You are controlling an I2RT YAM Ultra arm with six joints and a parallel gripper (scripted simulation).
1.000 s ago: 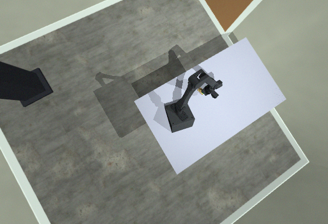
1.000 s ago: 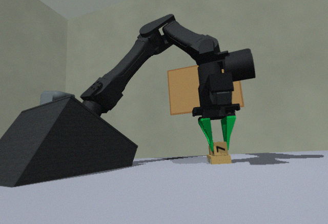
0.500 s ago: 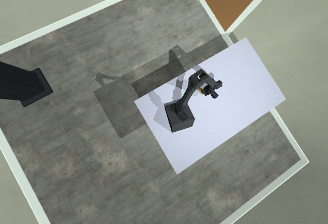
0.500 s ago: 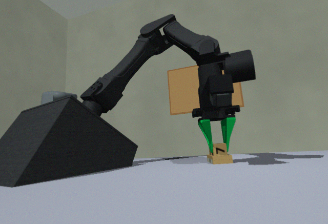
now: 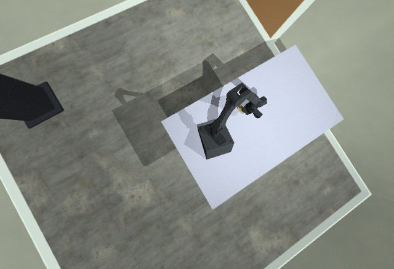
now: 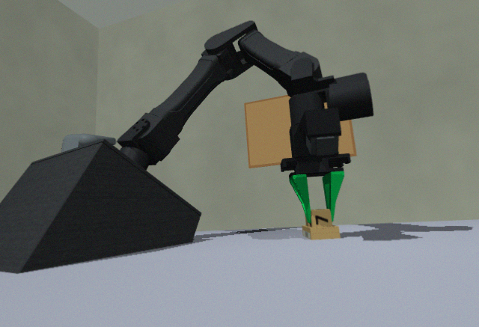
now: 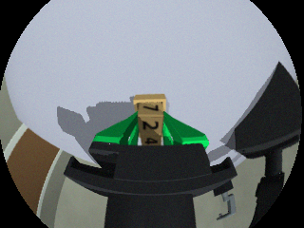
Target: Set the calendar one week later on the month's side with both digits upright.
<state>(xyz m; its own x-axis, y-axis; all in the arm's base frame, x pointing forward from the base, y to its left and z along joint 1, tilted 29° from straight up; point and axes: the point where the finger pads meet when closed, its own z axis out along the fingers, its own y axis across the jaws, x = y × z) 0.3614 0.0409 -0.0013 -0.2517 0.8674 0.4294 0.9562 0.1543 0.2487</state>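
My hand is right at the wooden cube. Round my hand: wooden tray: 2 cm to the left, 2 cm below, 1 cm behind.
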